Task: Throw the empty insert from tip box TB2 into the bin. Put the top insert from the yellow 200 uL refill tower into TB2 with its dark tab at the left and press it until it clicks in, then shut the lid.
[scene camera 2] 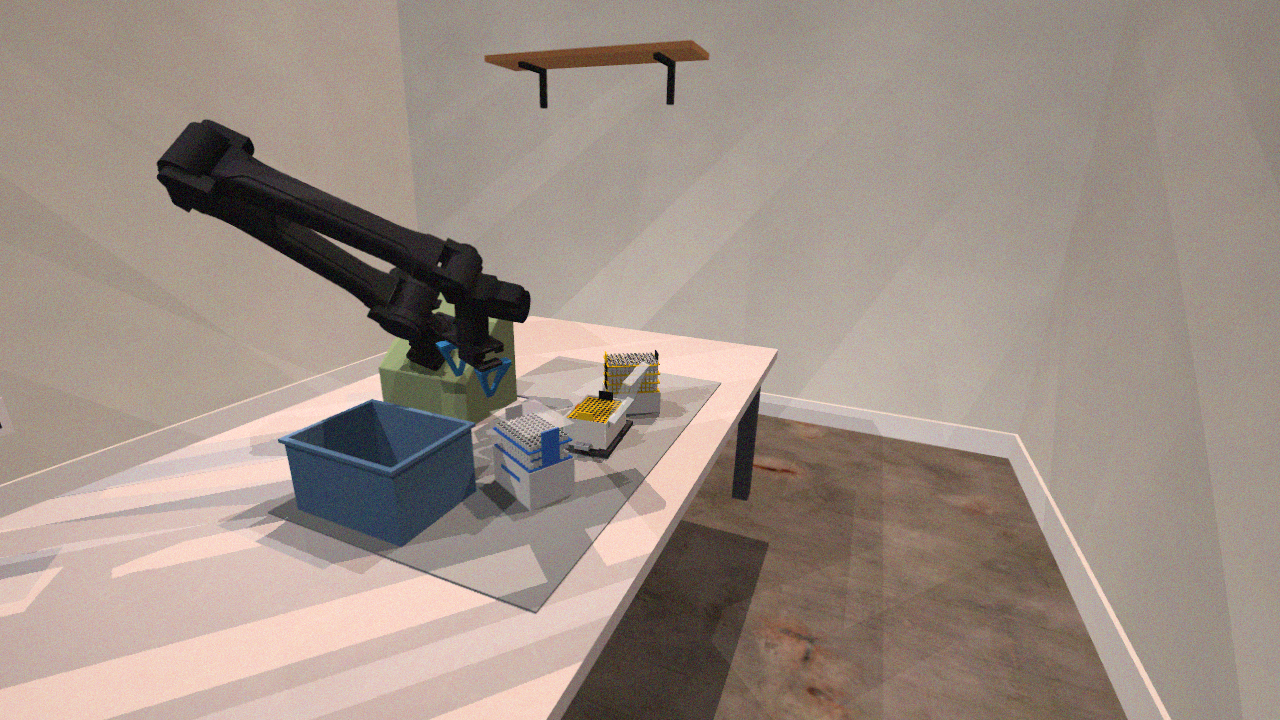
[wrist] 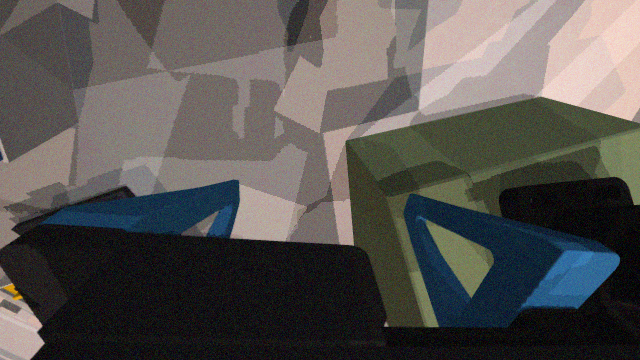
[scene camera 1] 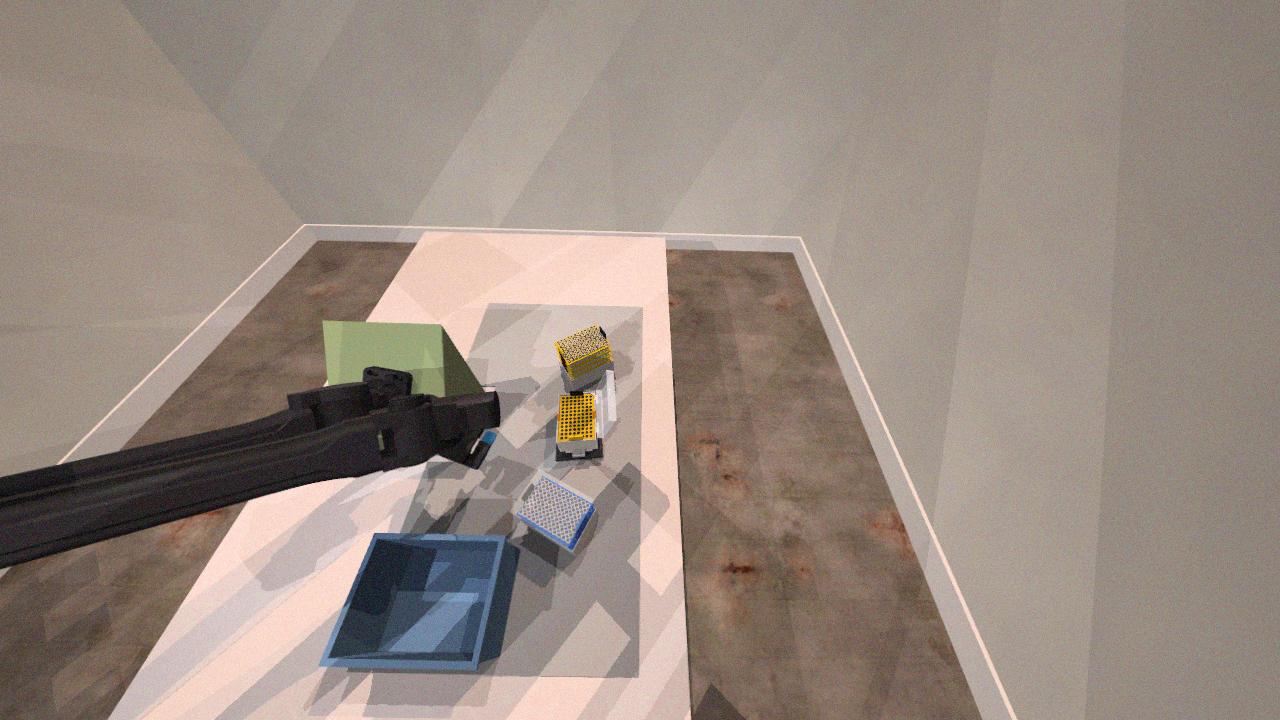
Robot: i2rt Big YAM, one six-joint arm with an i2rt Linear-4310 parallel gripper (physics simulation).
My gripper (scene camera 2: 474, 385) is open, with nothing in its grasp. Also in view: a blue-and-white tip tower (scene camera 2: 533, 447). A yellow insert (scene camera 1: 576, 422) rests on a tip box (scene camera 1: 588, 448). Further things: a clear lid (scene camera 1: 605, 402), a blue bin (scene camera 1: 419, 601) and a grey mat (wrist: 166, 102).
The blue-and-white tip tower also shows in the wrist view (wrist: 45, 103) and in scene camera 1 (scene camera 1: 565, 516). The yellow insert is seen too in scene camera 2 (scene camera 2: 591, 409). The clear lid is seen too in scene camera 2 (scene camera 2: 630, 387).
